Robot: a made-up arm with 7 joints.
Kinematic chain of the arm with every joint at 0, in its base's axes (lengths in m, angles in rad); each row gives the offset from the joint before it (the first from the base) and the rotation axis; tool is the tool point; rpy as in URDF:
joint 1: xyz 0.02 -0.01 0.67 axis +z
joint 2: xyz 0.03 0 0.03 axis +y
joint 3: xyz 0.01 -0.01 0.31 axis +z
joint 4: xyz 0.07 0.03 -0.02 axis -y
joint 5: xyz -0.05 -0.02 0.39 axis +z
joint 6: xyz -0.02 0 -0.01 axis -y
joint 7: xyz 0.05 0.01 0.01 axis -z
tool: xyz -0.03 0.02 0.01 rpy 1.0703 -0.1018 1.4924
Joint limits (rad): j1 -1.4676..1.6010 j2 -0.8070..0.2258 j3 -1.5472..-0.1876 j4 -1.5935..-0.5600 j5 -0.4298..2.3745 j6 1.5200..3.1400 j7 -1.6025..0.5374
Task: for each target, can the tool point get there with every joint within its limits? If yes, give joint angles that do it. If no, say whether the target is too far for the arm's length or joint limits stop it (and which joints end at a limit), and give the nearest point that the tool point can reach.
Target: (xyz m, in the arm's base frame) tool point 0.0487 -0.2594 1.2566
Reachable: yes | joints -0.4865 -0.6301 -0.3734 -1.4817 1.7035 1.8161 -0.4441
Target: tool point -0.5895 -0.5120 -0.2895
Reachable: no: too far | nearest point -0.3831 -0.3420 0.8906 | short by 1.210 m
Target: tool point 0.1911 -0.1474 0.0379
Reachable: no: joint limits stop it (at a limit: joint 2, joint 3, joint 4, joint 5, joint 7) | nearest point 0.4368 -0.3447 0.8704 | short by 0.890 m
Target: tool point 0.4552 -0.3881 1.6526
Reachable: no: too far | nearest point 0.3145 -0.2659 1.3354 | short by 0.368 m
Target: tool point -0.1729 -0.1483 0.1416
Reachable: no: joint limits stop it (at a limit: joint 2, joint 3, joint 4, joint 7) | nearest point -0.3736 -0.2922 0.8930 | short by 0.791 m
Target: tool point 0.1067 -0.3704 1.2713
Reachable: yes | joints 0.5001 -0.3315 -1.3446 -1.0025 1.2543 1.8750 0.0535
